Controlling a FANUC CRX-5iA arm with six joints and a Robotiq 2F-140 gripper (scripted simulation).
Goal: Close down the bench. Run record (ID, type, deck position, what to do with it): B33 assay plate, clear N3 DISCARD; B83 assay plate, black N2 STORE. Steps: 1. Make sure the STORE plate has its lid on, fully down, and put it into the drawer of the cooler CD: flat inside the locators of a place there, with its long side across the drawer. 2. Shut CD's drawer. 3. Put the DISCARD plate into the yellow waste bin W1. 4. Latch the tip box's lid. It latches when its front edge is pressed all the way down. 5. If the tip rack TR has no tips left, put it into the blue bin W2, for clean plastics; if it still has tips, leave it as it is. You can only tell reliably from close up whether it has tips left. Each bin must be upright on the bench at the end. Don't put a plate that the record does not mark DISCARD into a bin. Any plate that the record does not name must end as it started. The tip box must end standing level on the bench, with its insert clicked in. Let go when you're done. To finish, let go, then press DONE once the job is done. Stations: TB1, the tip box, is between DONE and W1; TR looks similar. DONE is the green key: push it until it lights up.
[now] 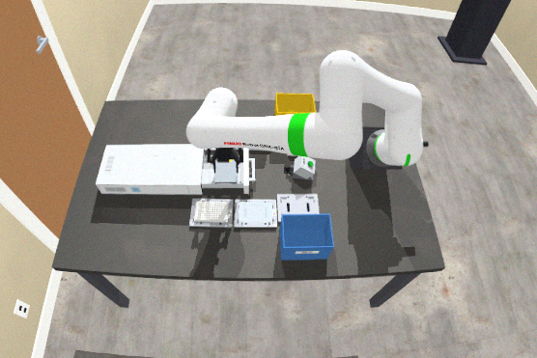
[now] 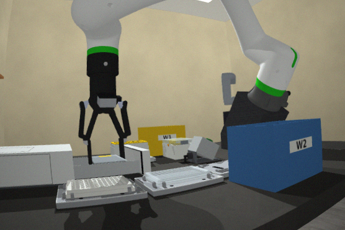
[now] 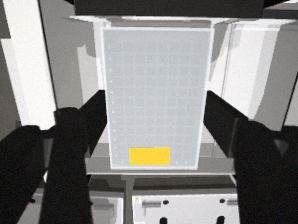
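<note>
Now: the translucent plate lid 20 mm below my hand. The rest, counted from my hand: cooler CD (180 mm ahead, 20 mm below); then cooler drawer (40 mm ahead, 20 mm below); then black assay plate (20 mm below).
</note>
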